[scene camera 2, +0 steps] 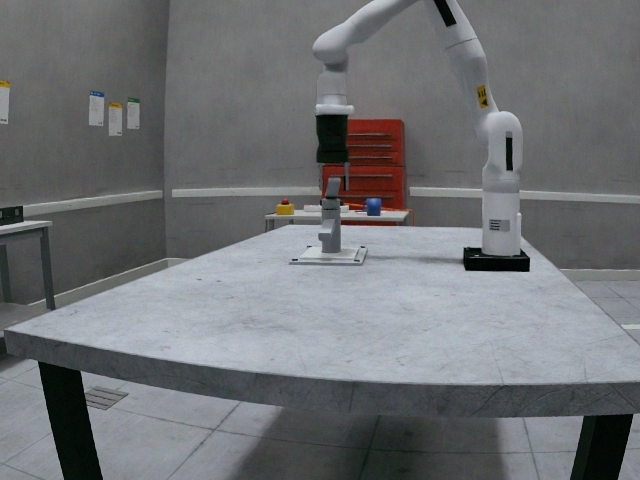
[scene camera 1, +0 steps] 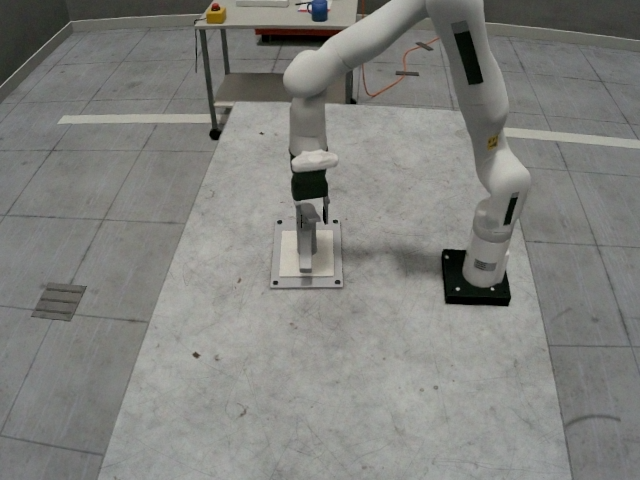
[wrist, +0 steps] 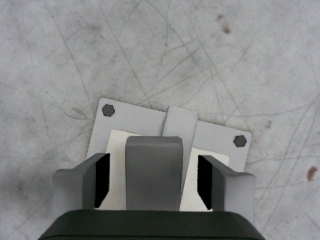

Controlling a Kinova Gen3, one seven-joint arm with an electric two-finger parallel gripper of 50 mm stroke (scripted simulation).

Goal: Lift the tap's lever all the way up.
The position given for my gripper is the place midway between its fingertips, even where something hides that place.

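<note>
I can see a grey tap (scene camera 2: 330, 233), and the wrist view gives me the tap (wrist: 180, 122) too. Then there is my gripper (scene camera 2: 333, 190), which scene camera 1 shows me as well: my gripper (scene camera 1: 312, 223). The wrist view also has my gripper (wrist: 153, 172) in it.
</note>
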